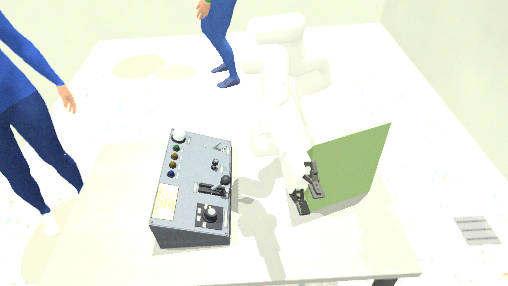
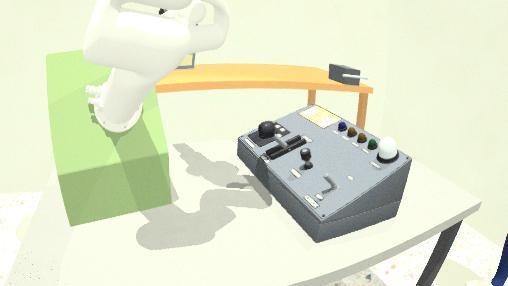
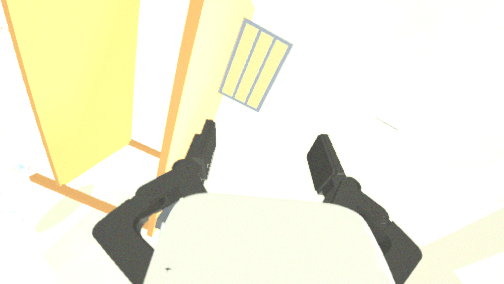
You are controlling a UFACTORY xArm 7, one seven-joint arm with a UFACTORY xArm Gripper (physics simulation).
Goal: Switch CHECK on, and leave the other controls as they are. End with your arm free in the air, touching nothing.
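Frame: origin at the arm's base, x ahead, y left, z up, level; centimetres.
Where they show: gripper, fingertip midpoint: [image 1: 312, 206] [image 3: 265, 138]; arm's base at its link origin: [image 1: 326, 149] [image 2: 117, 105].
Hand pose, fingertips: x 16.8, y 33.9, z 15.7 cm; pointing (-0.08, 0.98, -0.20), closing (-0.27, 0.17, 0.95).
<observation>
Things, the pixels of their top centre, and the offset from my fingertips. "spot": a spot on its surface instead. Level surfaces: height alone.
- rotary knob at its top centre: [image 1: 211, 210] dz -27.2, dx +28.1, dy -23.3 cm
- slotted lever with a black ball, top centre: [image 2: 266, 121] [image 1: 225, 176] dz -23.1, dx +21.6, dy -34.5 cm
- small ball-topped stick at its top centre: [image 2: 309, 148] [image 1: 213, 160] dz -26.1, dx +25.8, dy -47.2 cm
- bent metal handle at a spot on its surface: [image 2: 330, 184] [image 1: 217, 145] spot: dz -29.5, dx +23.3, dy -59.2 cm
- white dome at a spot on its surface: [image 2: 387, 148] spot: dz -21.7, dx +37.0, dy -63.4 cm
- table at its surface level: dz -39.6 cm
- yellow card at its top centre: [image 2: 320, 111] [image 1: 165, 198] dz -23.2, dx +43.9, dy -28.7 cm
A grey sloped control box [image 1: 192, 172] [image 2: 350, 162] stands on the table. It carries a rotary knob [image 1: 210, 213], a slotted lever with a black ball [image 1: 225, 180] [image 2: 266, 128], a small ball-topped stick [image 1: 215, 162] [image 2: 305, 154] and a bent metal handle [image 1: 218, 146] [image 2: 330, 184]. A white dome [image 1: 179, 135] [image 2: 387, 148] stands beside a row of green, amber and blue round caps. The labels are too small to read, so I cannot tell which control is CHECK. My gripper [image 1: 310, 204] [image 3: 265, 138] is open and empty, in the air away from the box.
A green block [image 1: 350, 165] [image 2: 115, 185] stands on the table [image 1: 120, 250] [image 2: 250, 255] near my arm. A yellow card [image 1: 166, 202] [image 2: 320, 116] lies on the box. An orange bench [image 2: 240, 75] [image 3: 182, 65] stands in the background. Two blue-clad figures stand beyond the table.
</observation>
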